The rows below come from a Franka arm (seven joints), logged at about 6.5 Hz.
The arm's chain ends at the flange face. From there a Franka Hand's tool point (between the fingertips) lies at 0.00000 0.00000 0.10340 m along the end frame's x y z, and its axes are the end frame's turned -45 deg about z.
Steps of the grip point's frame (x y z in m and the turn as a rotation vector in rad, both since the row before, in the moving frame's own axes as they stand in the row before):
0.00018 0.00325 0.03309 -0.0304 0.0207 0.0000
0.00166 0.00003 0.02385 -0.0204 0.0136 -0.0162
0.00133 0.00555 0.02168 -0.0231 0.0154 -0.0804
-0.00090 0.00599 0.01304 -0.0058 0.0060 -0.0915
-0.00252 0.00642 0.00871 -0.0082 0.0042 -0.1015
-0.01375 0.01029 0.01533 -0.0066 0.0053 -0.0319
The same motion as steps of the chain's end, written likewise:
-0.00131 0.00146 0.03316 -0.0069 0.0361 0.0000
-0.00129 -0.00163 0.02388 -0.0048 0.0240 -0.0162
0.00203 0.00253 0.02172 -0.0054 0.0272 -0.0804
0.00274 0.00493 0.01304 0.0001 0.0083 -0.0915
0.00184 0.00608 0.00871 -0.0028 0.0088 -0.1015
-0.00332 0.01692 0.01533 -0.0009 0.0084 -0.0319

